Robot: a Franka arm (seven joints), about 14 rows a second.
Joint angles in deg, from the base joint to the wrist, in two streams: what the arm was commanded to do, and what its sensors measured. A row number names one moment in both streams.
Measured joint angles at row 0: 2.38 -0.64 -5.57 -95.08 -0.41 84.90 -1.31
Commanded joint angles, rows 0 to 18: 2.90 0.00 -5.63 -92.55 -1.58 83.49 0.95; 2.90 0.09 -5.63 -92.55 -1.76 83.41 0.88; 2.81 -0.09 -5.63 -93.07 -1.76 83.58 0.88; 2.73 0.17 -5.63 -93.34 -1.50 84.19 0.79; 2.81 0.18 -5.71 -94.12 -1.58 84.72 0.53; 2.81 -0.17 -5.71 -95.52 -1.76 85.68 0.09; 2.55 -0.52 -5.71 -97.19 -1.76 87.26 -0.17; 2.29 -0.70 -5.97 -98.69 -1.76 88.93 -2.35; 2.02 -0.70 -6.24 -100.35 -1.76 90.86 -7.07; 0.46 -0.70 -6.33 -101.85 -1.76 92.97 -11.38; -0.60 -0.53 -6.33 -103.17 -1.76 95.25 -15.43; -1.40 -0.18 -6.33 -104.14 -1.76 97.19 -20.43; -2.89 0.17 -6.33 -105.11 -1.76 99.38 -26.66; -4.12 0.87 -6.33 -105.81 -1.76 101.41 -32.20; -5.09 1.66 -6.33 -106.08 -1.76 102.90 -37.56; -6.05 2.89 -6.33 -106.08 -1.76 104.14 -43.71; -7.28 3.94 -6.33 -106.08 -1.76 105.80 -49.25; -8.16 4.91 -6.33 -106.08 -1.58 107.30 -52.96; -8.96 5.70 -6.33 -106.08 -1.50 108.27 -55.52
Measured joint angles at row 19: -7.61 4.22 -6.54 -106.09 -1.10 105.81 -49.74
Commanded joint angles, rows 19 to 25: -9.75 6.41 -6.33 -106.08 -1.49 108.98 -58.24; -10.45 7.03 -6.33 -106.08 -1.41 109.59 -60.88; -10.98 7.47 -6.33 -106.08 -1.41 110.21 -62.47; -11.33 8.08 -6.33 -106.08 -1.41 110.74 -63.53; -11.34 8.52 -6.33 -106.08 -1.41 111.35 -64.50; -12.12 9.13 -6.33 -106.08 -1.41 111.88 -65.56; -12.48 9.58 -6.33 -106.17 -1.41 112.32 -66.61
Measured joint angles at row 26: -11.38 8.69 -6.57 -106.09 -1.10 110.67 -64.16
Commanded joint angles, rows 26 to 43: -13.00 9.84 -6.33 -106.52 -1.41 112.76 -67.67; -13.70 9.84 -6.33 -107.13 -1.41 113.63 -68.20; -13.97 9.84 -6.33 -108.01 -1.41 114.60 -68.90; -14.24 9.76 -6.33 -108.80 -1.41 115.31 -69.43; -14.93 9.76 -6.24 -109.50 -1.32 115.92 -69.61; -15.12 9.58 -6.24 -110.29 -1.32 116.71 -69.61; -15.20 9.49 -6.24 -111.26 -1.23 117.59 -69.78; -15.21 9.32 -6.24 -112.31 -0.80 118.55 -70.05; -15.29 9.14 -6.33 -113.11 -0.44 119.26 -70.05; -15.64 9.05 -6.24 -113.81 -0.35 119.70 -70.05; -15.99 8.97 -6.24 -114.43 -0.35 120.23 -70.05; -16.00 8.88 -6.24 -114.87 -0.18 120.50 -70.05; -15.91 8.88 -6.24 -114.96 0.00 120.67 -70.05; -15.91 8.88 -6.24 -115.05 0.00 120.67 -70.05; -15.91 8.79 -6.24 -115.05 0.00 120.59 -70.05; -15.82 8.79 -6.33 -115.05 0.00 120.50 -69.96; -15.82 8.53 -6.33 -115.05 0.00 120.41 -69.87; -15.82 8.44 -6.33 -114.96 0.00 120.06 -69.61
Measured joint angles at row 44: -15.26 10.02 -6.59 -113.53 -0.95 119.06 -68.91
